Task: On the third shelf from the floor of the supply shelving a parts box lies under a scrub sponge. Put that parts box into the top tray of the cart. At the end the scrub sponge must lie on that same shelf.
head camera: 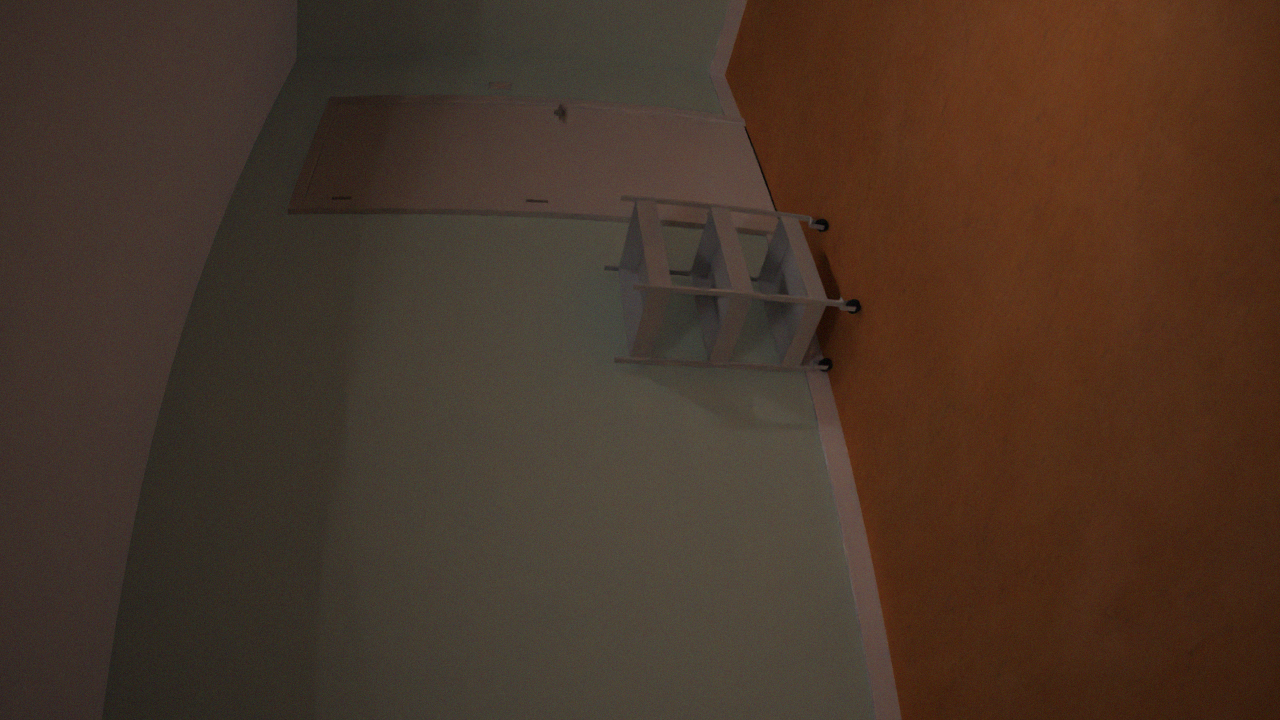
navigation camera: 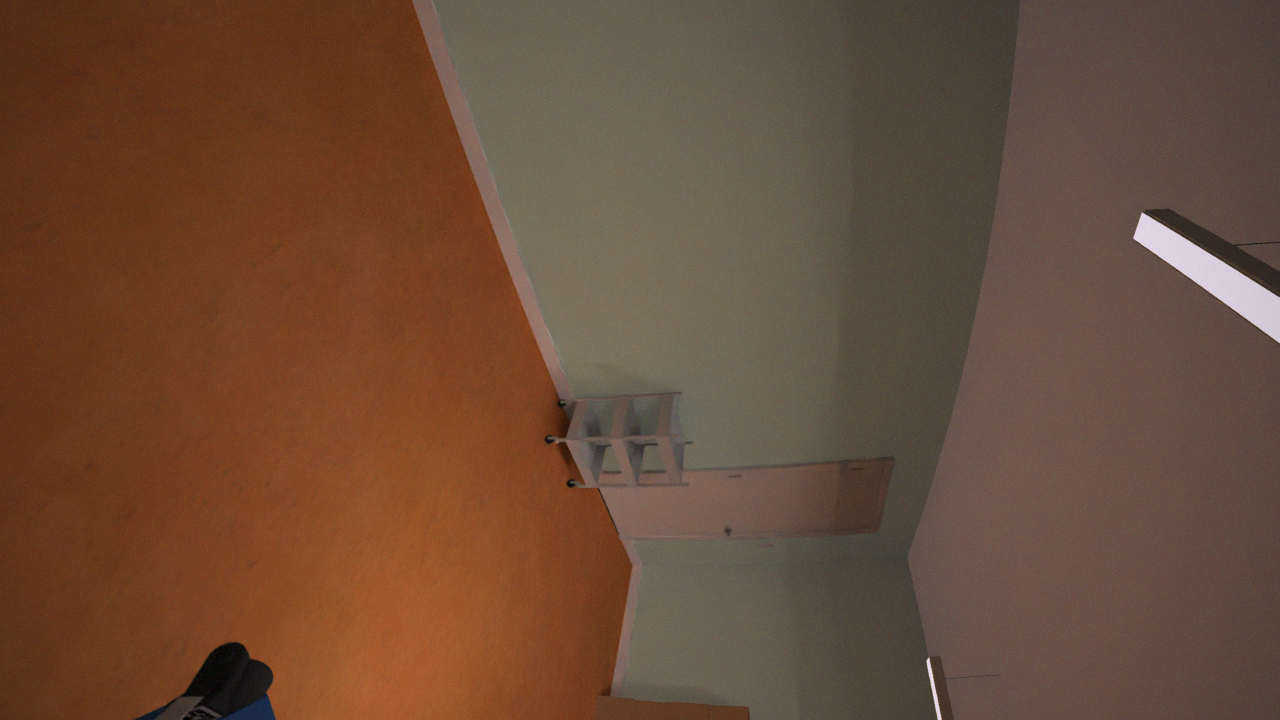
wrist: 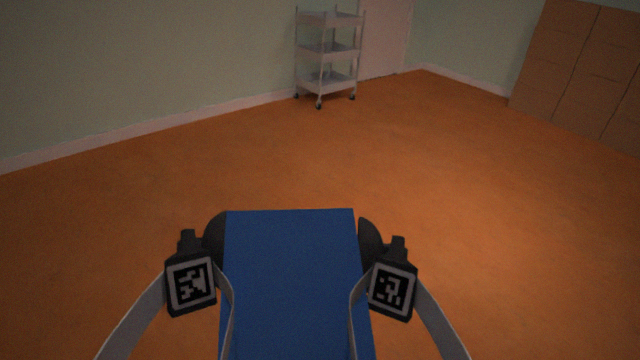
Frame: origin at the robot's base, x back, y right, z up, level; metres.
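Seen in the pictures: gripper, between the fingertips: (navigation camera: 265, 717).
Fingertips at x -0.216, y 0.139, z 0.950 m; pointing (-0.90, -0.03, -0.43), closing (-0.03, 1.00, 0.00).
Observation:
A point is followed by its place in that frame.
My gripper (wrist: 294, 239) @(z 0.950, x -0.216, y 0.139 m) (navigation camera: 236, 673) is shut on a blue parts box (wrist: 295, 300) (navigation camera: 256, 710) @(z 0.980, x -0.193, y 0.113 m), with one dark fingertip pressed on each side of it. The box is held in the air above the orange floor. The pale grey cart stands some way off by the wall; its top tray (head camera: 652, 246) @(z 0.701, x -2.796, y 0.355 m) (navigation camera: 666, 417) @(z 0.705, x -2.781, y 0.119 m) (wrist: 345, 21) is the highest of its three trays. The inside of that tray shows partly in the head view and is dim. The supply shelving and the scrub sponge do not show in these views.
A pale door (head camera: 465, 152) @(z 1.345, x -3.684, y 0.846 m) (navigation camera: 760, 501) @(z 1.187, x -3.670, y 0.832 m) (wrist: 386, 37) is in the wall behind the cart. Stacked brown boxes (wrist: 565, 65) (navigation camera: 671, 710) @(z 0.552, x -3.111, y 2.215 m) stand at the right in the wrist view. Orange floor lies between the gripper and the cart. A lamp (navigation camera: 1208, 268) @(z 2.078, x -0.879, y -0.182 m) hangs from the ceiling.

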